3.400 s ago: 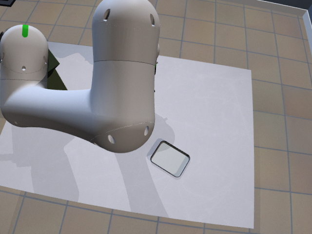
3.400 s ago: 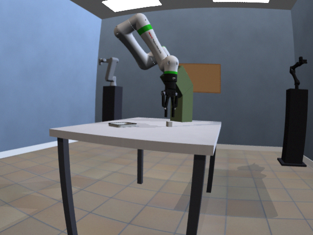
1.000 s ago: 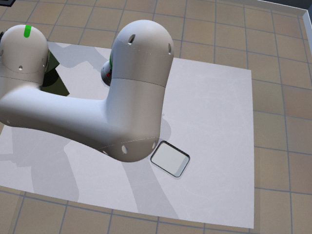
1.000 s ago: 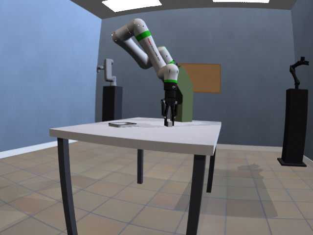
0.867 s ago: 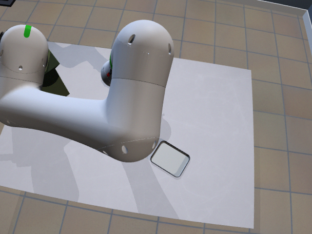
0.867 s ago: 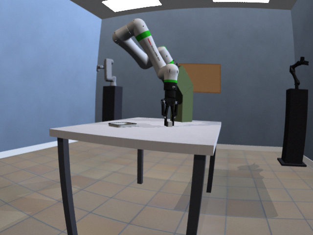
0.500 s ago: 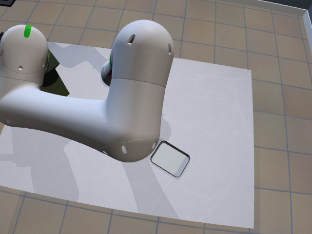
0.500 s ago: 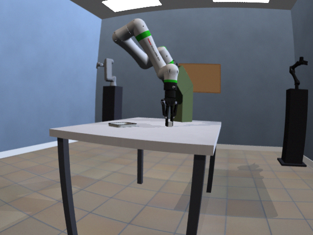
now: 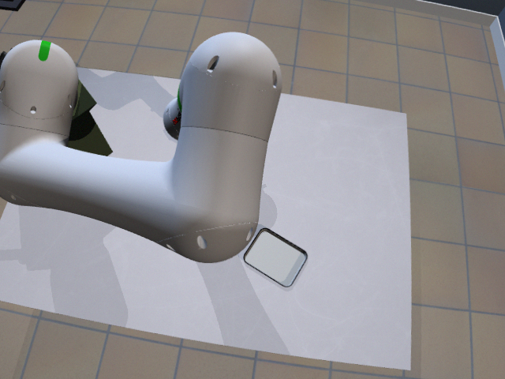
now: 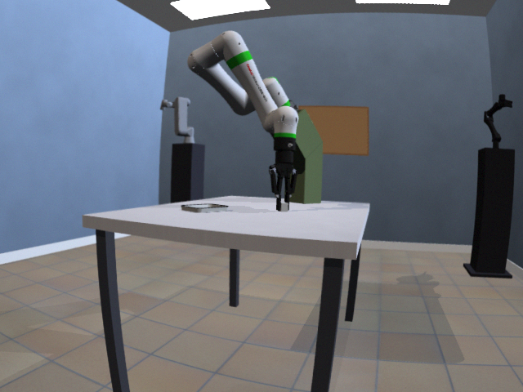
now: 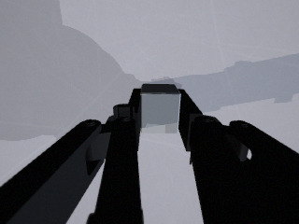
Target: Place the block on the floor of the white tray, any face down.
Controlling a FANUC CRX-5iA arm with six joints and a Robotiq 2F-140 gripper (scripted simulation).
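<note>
Now: the white tray 19 cm ahead of my hand, 27 cm to the right of it and 2 cm below it. The rest, counted from my hand: pale grey block (2 cm below).
</note>
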